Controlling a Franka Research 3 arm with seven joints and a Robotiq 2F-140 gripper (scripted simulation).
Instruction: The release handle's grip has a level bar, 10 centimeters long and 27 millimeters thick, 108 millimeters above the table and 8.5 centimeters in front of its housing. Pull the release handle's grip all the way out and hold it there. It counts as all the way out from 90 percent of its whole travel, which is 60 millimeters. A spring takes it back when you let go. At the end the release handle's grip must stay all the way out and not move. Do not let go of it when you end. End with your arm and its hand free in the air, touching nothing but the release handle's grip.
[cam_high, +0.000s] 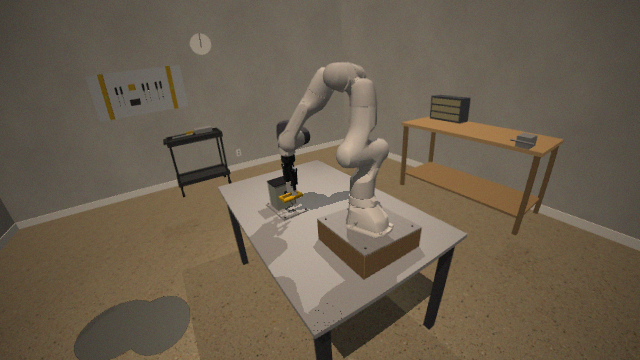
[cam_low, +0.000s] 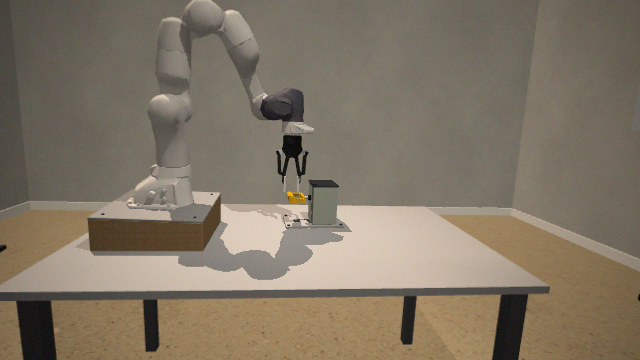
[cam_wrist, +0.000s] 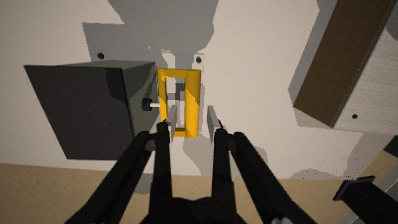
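Now: hand 90 mm short of the flat base plate, 10 mm to the left of it and 160 mm above it.
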